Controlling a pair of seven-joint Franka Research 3 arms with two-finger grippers.
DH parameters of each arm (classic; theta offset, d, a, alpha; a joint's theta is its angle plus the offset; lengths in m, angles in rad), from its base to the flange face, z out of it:
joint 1: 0 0.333 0 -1.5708
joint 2: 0 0 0 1.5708
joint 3: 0 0.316 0.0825 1.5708
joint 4: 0 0 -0.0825 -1.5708
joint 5: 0 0.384 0 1.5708
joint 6: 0 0 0.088 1.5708
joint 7: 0 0.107 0 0
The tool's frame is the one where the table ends.
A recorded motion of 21 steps. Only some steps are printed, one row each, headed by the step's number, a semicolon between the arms.
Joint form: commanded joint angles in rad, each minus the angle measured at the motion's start. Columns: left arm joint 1, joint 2, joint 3, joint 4, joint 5, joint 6, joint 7; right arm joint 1, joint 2, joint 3, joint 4, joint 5, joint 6, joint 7.
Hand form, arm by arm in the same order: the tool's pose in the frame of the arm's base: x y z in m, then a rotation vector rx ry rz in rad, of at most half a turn. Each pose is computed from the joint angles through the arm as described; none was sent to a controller.
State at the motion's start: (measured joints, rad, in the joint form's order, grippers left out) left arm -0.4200 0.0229 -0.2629 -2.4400 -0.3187 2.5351 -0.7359; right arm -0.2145 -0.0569 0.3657 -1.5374 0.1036 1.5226 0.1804
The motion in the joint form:
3: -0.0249 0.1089 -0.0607 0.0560 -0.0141 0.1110 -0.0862; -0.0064 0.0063 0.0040 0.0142 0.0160 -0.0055 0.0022
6: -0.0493 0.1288 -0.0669 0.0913 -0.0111 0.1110 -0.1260; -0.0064 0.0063 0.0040 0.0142 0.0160 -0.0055 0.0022
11: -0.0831 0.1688 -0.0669 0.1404 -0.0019 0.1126 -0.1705; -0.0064 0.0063 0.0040 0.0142 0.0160 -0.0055 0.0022
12: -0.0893 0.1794 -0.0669 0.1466 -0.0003 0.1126 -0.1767; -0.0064 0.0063 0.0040 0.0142 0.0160 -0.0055 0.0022
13: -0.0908 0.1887 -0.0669 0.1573 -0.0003 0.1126 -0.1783; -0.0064 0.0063 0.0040 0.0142 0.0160 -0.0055 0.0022
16: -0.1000 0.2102 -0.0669 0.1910 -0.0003 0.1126 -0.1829; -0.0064 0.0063 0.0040 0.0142 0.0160 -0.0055 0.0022
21: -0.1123 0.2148 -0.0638 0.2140 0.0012 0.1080 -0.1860; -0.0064 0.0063 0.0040 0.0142 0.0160 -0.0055 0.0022
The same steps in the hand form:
3: 0.3760 -0.3526 0.2802 2.8521 0.4928 -0.0949; 0.5255 0.0982 0.6682 -3.0348 0.0379 -0.0361
6: 0.3733 -0.3720 0.2845 2.8359 0.5006 -0.0998; 0.5255 0.0982 0.6682 -3.0348 0.0379 -0.0361
11: 0.3711 -0.3956 0.2840 2.8226 0.5066 -0.1132; 0.5255 0.0982 0.6682 -3.0348 0.0379 -0.0361
12: 0.3697 -0.3991 0.2811 2.8248 0.5067 -0.1216; 0.5255 0.0982 0.6682 -3.0348 0.0379 -0.0361
13: 0.3714 -0.4020 0.2806 2.8215 0.5074 -0.1242; 0.5255 0.0982 0.6682 -3.0348 0.0379 -0.0361
16: 0.3751 -0.4128 0.2829 2.8081 0.5006 -0.1243; 0.5255 0.0982 0.6682 -3.0348 0.0379 -0.0361
21: 0.3763 -0.4213 0.2893 2.7987 0.4869 -0.1172; 0.5255 0.0982 0.6682 -3.0348 0.0379 -0.0361

